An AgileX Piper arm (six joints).
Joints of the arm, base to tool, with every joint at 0 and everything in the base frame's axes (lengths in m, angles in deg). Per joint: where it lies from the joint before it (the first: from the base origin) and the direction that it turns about. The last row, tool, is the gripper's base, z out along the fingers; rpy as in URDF.
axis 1: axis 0 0 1 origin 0 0 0.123
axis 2: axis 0 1 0 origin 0 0 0
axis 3: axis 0 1 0 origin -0.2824 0 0.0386
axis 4: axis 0.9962 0 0.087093 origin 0.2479 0 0.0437
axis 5: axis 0 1 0 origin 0 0 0
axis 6: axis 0.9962 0 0.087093 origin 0.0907 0 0.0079
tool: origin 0 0 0 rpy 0 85.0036 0
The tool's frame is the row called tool.
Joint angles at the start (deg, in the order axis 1, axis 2, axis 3, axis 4, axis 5, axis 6):
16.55, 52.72, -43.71, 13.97, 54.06, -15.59
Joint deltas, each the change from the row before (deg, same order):
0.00, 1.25, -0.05, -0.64, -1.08, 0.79
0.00, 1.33, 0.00, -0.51, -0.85, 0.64
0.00, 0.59, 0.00, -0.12, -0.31, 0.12
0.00, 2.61, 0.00, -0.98, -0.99, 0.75
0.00, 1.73, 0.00, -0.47, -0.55, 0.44
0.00, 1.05, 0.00, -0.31, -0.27, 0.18
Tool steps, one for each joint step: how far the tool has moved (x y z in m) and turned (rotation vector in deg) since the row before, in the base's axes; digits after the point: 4 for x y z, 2 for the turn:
0.0054, 0.0005, -0.0026, -0.32, 0.22, -0.86
0.0052, 0.0007, -0.0033, -0.36, 0.54, -0.67
0.0021, 0.0004, -0.0015, -0.15, 0.28, -0.15
0.0089, 0.0012, -0.0075, -1.10, 1.52, -0.70
0.0055, 0.0009, -0.0053, -0.62, 1.13, -0.40
0.0032, 0.0005, -0.0033, -0.45, 0.71, -0.14

